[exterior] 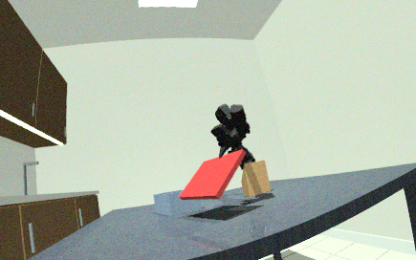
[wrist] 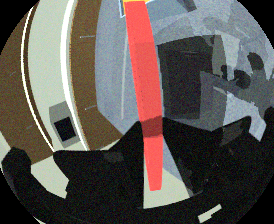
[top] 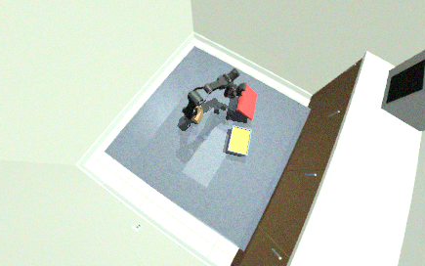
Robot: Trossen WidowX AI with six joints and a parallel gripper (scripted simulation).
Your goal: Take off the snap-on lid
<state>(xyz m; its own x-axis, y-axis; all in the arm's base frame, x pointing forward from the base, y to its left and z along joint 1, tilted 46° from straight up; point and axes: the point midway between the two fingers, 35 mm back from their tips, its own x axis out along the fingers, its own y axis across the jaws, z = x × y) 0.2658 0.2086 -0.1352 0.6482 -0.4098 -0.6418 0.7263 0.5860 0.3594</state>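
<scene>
Right now the red lid is 60 mm ahead of my gripper tip, 50 mm below it and 20 mm to the left of it. Round my gripper tip: storage box 290 mm to the right, 140 mm below, 140 mm ahead.
</scene>
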